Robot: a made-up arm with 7 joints.
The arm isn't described. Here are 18 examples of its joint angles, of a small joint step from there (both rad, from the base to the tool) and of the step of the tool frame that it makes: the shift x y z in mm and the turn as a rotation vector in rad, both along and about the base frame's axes.
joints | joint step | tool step
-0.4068 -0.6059 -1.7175 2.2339 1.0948 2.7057 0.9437 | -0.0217 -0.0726 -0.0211 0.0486 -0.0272 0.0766 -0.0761 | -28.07 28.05 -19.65 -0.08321 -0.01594 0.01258
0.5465 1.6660 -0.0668 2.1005 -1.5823 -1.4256 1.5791 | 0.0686 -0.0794 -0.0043 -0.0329 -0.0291 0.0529 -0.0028 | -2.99 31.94 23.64 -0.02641 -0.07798 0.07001
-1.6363 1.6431 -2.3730 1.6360 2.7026 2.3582 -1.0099 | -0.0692 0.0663 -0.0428 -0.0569 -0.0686 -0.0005 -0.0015 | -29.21 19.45 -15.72 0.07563 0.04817 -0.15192
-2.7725 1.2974 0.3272 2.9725 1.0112 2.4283 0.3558 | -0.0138 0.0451 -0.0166 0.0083 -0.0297 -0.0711 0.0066 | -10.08 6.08 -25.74 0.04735 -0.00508 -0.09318
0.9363 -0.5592 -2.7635 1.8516 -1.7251 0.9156 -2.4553 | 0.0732 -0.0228 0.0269 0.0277 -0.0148 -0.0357 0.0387 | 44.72 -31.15 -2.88 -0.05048 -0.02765 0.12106
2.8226 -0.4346 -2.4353 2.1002 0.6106 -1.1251 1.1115 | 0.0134 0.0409 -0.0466 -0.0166 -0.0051 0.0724 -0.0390 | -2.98 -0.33 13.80 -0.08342 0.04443 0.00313
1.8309 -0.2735 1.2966 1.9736 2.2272 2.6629 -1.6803 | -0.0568 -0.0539 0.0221 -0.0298 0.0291 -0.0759 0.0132 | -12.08 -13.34 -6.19 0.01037 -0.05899 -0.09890
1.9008 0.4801 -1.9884 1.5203 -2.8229 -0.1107 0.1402 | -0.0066 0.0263 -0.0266 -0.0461 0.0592 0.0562 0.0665 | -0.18 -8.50 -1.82 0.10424 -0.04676 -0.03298
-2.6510 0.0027 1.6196 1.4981 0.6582 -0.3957 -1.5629 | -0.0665 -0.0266 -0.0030 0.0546 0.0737 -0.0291 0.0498 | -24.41 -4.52 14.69 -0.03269 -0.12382 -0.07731
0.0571 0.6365 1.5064 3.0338 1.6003 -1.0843 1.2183 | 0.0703 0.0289 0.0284 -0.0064 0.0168 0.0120 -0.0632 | -6.04 31.17 -7.79 -0.04066 0.01286 0.12151
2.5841 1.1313 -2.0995 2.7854 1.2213 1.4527 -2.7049 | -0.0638 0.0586 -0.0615 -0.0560 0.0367 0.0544 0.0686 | 27.92 24.31 -15.95 -0.02961 0.02646 -0.18085
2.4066 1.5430 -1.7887 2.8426 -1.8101 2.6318 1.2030 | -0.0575 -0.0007 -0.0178 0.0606 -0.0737 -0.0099 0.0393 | 4.95 5.25 -5.00 0.04609 -0.12490 0.00410
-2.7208 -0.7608 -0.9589 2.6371 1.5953 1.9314 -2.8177 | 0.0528 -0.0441 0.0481 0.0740 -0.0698 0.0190 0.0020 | 19.57 4.02 -9.15 0.03087 0.06755 -0.01294
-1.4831 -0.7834 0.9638 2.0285 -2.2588 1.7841 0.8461 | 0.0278 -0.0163 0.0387 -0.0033 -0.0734 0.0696 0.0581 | -1.34 27.53 -11.47 -0.11972 -0.04336 0.04039
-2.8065 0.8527 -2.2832 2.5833 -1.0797 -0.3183 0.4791 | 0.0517 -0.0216 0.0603 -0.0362 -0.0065 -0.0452 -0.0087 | 3.22 1.13 -2.34 -0.06936 -0.02820 0.07144
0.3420 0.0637 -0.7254 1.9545 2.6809 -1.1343 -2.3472 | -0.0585 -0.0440 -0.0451 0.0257 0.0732 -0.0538 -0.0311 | -32.87 -26.87 14.07 0.07707 -0.03330 -0.07915
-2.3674 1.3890 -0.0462 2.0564 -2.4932 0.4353 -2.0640 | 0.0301 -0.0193 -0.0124 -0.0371 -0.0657 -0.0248 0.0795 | 13.11 -7.11 1.23 -0.00340 -0.03152 0.04541
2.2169 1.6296 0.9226 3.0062 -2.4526 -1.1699 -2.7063 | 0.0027 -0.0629 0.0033 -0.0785 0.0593 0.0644 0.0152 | -16.76 -2.77 24.21 -0.04430 0.03992 -0.00592
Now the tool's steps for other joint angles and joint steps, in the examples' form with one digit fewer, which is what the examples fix.
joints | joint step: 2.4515 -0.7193 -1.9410 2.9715 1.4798 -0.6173 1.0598 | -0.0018 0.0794 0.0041 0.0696 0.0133 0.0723 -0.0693
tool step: -33.3 8.2 46.0 -0.1172 -0.1078 -0.0240
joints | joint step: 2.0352 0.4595 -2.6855 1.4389 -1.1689 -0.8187 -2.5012 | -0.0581 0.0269 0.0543 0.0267 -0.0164 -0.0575 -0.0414
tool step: -1.9 22.6 2.7 -0.1214 -0.0078 0.0321
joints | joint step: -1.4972 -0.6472 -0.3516 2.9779 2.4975 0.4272 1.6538 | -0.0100 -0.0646 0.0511 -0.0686 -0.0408 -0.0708 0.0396
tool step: -3.2 11.5 -4.0 0.0543 -0.0264 0.0666
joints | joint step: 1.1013 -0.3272 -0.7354 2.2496 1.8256 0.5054 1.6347 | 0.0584 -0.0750 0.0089 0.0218 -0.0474 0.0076 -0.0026
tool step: -21.2 -26.4 6.9 0.0420 -0.0630 0.0250
